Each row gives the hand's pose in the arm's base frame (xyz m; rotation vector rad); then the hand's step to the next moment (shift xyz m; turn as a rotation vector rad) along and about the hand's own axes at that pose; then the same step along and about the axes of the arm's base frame.
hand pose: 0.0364 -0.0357 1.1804 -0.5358 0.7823 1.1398
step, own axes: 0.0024 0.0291 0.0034 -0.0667 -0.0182 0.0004
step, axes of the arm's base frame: -0.0259 0.0139 0.0006 0.0034 -0.0454 0.0520
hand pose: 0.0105 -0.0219 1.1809 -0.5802 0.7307 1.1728
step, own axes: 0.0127 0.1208 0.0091 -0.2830 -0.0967 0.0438
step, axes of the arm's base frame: -0.1109 0.0498 -0.0078 0.0416 -0.1672 0.2483
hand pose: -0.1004 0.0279 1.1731 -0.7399 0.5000 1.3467
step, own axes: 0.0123 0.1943 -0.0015 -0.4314 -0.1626 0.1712
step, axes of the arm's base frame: -0.1883 0.0180 -0.0462 0.0690 -0.1798 0.4525
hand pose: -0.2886 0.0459 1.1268 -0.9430 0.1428 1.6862
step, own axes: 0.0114 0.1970 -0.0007 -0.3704 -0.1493 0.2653
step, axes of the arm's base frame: -0.1697 -0.0608 -0.0802 0.0077 -0.0869 0.4715
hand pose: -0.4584 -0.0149 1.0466 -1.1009 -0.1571 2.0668
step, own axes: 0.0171 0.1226 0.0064 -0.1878 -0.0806 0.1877
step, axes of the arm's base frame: -0.0809 -0.0718 -0.0606 -0.0332 -0.0282 0.2740
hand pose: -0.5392 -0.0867 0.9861 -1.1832 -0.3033 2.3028
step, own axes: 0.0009 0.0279 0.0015 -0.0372 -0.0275 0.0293
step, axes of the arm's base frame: -0.0115 -0.0227 -0.0115 0.0038 0.0037 0.0545
